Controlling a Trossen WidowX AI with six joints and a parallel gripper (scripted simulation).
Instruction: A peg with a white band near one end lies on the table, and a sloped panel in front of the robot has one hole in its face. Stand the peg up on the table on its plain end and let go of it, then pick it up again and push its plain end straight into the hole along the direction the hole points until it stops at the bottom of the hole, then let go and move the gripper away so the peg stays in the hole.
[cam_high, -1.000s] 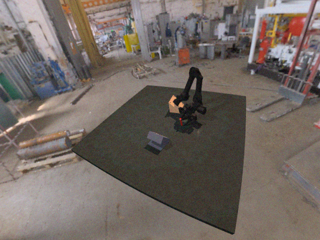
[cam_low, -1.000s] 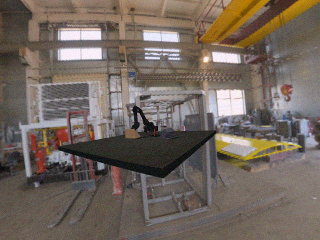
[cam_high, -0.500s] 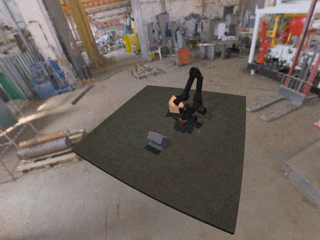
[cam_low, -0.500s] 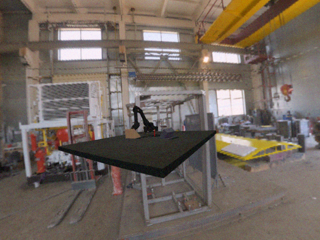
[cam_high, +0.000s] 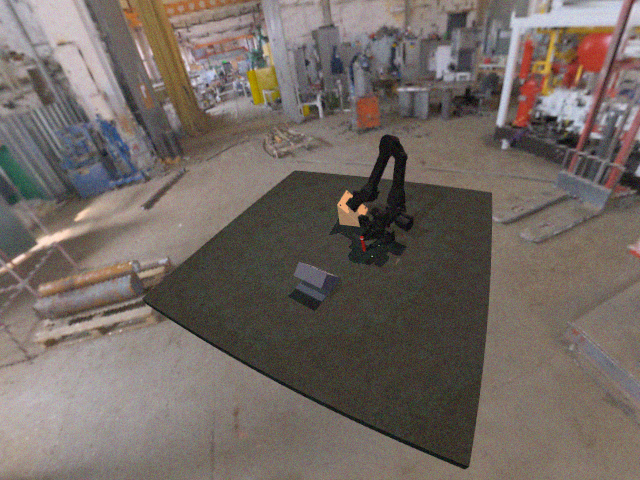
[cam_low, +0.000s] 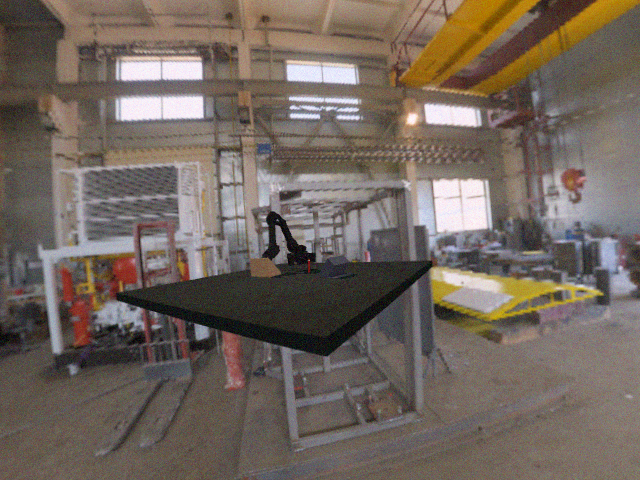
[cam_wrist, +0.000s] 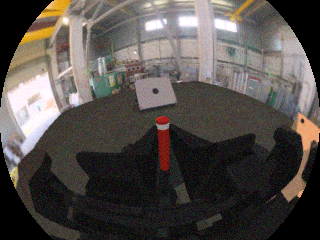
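Right now my gripper tip is 1 cm above the red peg. Round my gripper tip: grey sloped panel: 22 cm ahead, 11 cm to the right, 3 cm below.
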